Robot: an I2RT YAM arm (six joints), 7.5 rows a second.
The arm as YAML. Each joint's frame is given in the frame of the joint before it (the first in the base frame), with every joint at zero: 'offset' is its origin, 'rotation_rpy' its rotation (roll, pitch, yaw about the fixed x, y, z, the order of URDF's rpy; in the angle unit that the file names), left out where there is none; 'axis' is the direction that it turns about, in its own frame. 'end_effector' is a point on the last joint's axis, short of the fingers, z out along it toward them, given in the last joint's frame.
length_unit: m
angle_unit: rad
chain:
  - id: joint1
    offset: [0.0, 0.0, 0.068]
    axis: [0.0, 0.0, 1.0]
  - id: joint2
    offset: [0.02, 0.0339, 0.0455]
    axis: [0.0, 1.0, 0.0]
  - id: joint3
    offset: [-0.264, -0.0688, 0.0]
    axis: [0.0, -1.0, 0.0]
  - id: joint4
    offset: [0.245, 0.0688, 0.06]
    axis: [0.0, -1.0, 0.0]
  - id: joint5
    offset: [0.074, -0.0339, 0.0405]
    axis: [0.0, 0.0, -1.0]
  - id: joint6
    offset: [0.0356, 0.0, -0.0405]
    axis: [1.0, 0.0, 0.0]
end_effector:
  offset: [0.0, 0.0, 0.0]
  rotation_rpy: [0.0, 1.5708, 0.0]
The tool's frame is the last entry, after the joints.
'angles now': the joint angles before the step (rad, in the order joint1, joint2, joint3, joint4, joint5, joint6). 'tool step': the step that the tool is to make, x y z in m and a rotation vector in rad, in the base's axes. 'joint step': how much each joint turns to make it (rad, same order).
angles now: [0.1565 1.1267 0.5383 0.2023 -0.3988 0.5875]
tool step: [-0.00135 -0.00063 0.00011 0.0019 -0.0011 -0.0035]
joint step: [-0.0015 -0.0077 -0.0045 -0.0009 0.0012 0.0025]
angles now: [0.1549 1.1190 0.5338 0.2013 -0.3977 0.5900]
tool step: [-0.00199 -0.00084 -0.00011 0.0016 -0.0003 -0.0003]
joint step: [-0.0026 -0.0105 -0.0062 -0.0035 -0.0027 0.0006]
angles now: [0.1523 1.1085 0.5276 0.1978 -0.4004 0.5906]
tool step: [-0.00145 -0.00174 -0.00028 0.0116 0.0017 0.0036]
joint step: [-0.0085 -0.0077 -0.0065 0.0016 -0.0156 0.0070]
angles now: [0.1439 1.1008 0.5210 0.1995 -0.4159 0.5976]
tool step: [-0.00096 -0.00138 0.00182 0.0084 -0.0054 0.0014]
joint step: [-0.0066 -0.0091 -0.0006 -0.0002 -0.0102 0.0045]
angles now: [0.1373 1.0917 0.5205 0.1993 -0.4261 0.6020]
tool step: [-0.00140 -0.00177 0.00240 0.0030 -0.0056 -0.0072]
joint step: [-0.0067 -0.0133 0.0007 -0.0070 -0.0003 0.0025]
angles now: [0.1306 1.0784 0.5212 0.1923 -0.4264 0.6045]
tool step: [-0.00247 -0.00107 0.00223 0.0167 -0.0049 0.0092]
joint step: [-0.0059 -0.0165 -0.0037 -0.0013 -0.0198 0.0106]
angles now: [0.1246 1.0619 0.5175 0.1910 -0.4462 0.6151]
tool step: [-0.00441 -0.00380 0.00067 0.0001 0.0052 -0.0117]
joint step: [-0.0146 -0.0274 -0.0075 -0.0252 -0.0030 -0.0004]
